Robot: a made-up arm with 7 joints.
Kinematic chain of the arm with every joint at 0, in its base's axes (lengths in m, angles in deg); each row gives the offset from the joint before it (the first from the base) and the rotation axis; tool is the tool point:
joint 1: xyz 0 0 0.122 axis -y
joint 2: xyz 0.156 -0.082 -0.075 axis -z
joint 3: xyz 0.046 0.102 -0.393 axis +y
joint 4: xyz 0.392 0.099 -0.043 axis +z
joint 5: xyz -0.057 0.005 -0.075 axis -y
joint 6: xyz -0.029 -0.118 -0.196 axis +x
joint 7: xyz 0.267 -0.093 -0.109 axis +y
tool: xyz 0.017 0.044 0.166
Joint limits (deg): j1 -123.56..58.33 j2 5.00..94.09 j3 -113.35..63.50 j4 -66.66..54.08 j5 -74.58..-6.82 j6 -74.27..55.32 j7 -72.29..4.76
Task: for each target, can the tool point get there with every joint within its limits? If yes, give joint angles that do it. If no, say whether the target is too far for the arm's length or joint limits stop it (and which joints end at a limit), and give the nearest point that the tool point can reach.
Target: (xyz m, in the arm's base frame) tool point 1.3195 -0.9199 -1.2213
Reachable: no: too far | nearest point 0.8216 -0.5112 -0.7144 | short by 0.820 m
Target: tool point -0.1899 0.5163 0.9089
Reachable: no: joint limits stop it (at a limit: joint 1, joint 2, joint 4, joint 5, joint 6, joint 7) | nearest point 0.0232 0.1364 0.6200 | short by 0.523 m
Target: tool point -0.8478 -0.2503 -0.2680
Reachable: yes | joints -96.19 63.04 -8.57 -49.64 -38.82 35.16 -64.16
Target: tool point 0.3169 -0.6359 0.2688
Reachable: yes | joints 39.06 82.25 -66.04 19.68 -20.88 -13.67 -2.13
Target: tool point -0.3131 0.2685 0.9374
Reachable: no: joint limits stop it (at a limit: joint 1, joint 2, joint 3, joint 5, joint 6, joint 7) | nearest point -0.5951 0.1887 0.6384 | short by 0.419 m
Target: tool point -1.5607 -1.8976 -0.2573
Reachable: no: too far | nearest point -0.8865 -0.7828 -0.0934 | short by 1.313 m
